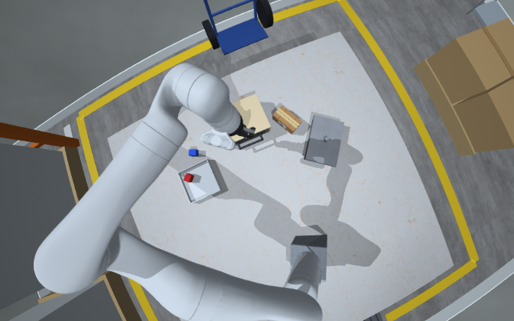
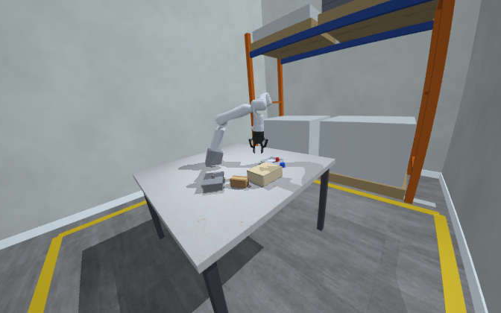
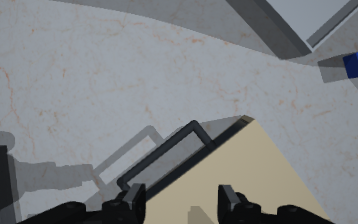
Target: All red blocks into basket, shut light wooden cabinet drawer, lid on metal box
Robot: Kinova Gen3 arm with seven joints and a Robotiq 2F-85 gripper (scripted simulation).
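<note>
Right now the lid is 28 cm to the right of my hand, 17 cm behind it and 13 cm below it. Round my hand: light wooden cabinet: 14 cm below, 7 cm ahead, 4 cm to the right; cardboard box: 20 cm to the right, 15 cm below, 2 cm behind; drawer: 15 cm below, 5 cm ahead, 3 cm to the right.
</note>
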